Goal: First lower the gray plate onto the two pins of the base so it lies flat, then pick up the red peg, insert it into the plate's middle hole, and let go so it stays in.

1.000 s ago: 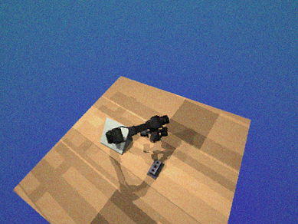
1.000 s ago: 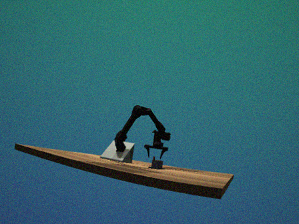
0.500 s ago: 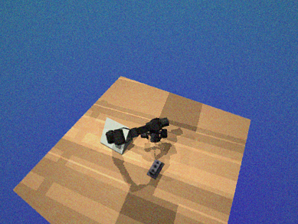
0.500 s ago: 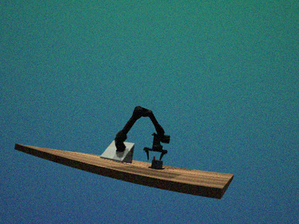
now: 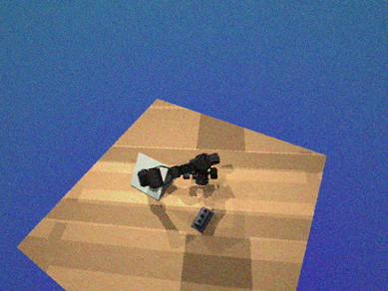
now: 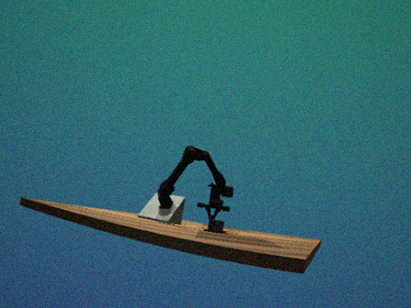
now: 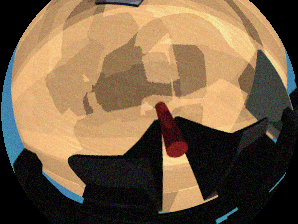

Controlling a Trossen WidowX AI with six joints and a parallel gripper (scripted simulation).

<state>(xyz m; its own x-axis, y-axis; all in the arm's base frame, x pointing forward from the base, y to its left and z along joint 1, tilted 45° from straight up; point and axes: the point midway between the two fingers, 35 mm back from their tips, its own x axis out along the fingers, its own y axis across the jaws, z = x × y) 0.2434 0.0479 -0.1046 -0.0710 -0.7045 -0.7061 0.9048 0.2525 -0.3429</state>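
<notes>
Right now my gripper tip is 100 mm short of the gray plate and 190 mm to the left of it. Round my gripper tip: dark base 100 mm ahead, 190 mm to the right, 30 mm below; then red peg right at my gripper tip.
</notes>
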